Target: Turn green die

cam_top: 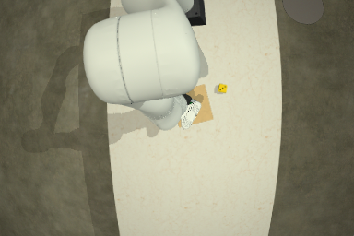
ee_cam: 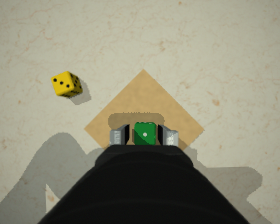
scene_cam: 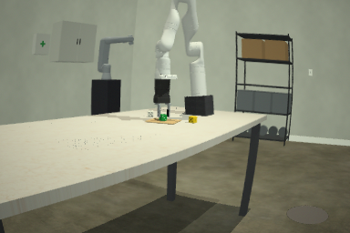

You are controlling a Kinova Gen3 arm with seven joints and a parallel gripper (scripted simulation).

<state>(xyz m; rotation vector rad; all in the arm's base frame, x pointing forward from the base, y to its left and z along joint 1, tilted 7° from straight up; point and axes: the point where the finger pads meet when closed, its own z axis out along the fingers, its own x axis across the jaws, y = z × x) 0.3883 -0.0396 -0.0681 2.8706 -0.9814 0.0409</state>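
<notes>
My hand is 20 mm above the green die. Round my hand: white die (130 mm to the right, 100 mm behind, 20 mm below); yellow die (130 mm to the left, 50 mm behind, 20 mm below); tan mat (40 mm below).
</notes>
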